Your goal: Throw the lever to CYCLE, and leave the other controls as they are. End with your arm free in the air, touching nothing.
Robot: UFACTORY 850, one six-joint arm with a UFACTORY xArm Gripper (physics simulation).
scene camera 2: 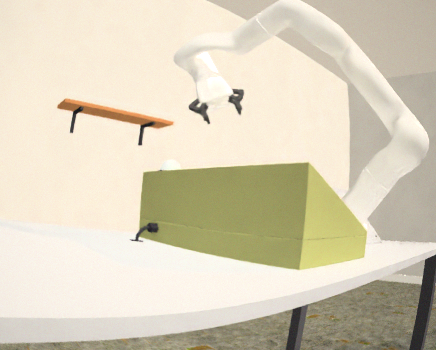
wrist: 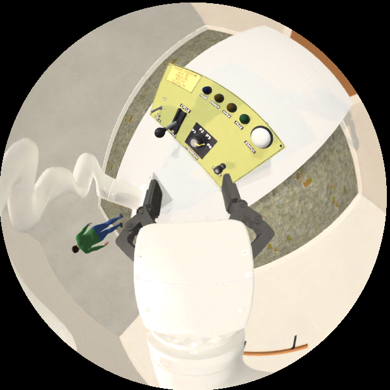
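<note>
The lever is a metal rod with a black ball knob [wrist: 159, 132], standing in a dark slot on the sloped face of the yellow-green control panel [wrist: 230, 142] [scene camera 2: 225, 205]. In the wrist view its knob lies to the lower left, away from the CYCLE label [wrist: 185, 108] at the slot's upper end. The lever does not show in the scene view, where the panel's back faces the camera. My gripper [scene camera 2: 224, 117] [wrist: 190, 183] is open and empty, high above the panel and apart from the lever.
The panel also bears a small toggle [wrist: 157, 108], a rotary selector [wrist: 198, 142], a black-capped control [wrist: 218, 168], several round coloured lamps or buttons and a white dome [wrist: 261, 137] [scene camera 2: 170, 165]. A black cable [scene camera 2: 143, 230] leaves its back. An orange shelf [scene camera 2: 115, 114] hangs on the wall.
</note>
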